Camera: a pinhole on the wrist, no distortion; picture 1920 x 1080 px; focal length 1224.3 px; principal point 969.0 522.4 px. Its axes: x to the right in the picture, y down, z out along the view. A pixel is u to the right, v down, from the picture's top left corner.
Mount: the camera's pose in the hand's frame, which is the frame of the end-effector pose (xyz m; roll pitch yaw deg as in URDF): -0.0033 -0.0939 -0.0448 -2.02 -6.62 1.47
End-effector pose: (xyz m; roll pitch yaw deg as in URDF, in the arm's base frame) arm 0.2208 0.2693 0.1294 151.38 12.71 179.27
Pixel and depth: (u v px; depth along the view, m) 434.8 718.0 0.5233
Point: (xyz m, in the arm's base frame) 0.5949 0.4785 -0.1873
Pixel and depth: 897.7 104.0 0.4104
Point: 0.3842 0.2476 -0.2706
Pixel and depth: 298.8 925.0 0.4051
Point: 0.5483 0.4628 -0.0688
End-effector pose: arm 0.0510 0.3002 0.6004 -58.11 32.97 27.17
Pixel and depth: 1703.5 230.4 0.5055
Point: 0.2901 0.7835 0.8243
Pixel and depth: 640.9 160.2 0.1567
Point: 0.0793 0.3364 0.7789
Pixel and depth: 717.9 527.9 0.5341
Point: -0.0911 0.6327 0.9596
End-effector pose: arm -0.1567 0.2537 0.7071 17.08 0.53 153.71
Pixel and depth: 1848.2 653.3 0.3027
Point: -0.2613 0.4463 0.9592
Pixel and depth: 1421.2 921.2 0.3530
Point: -0.2074 0.3444 1.0195
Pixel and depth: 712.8 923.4 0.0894
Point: -0.0957 0.3033 0.7281
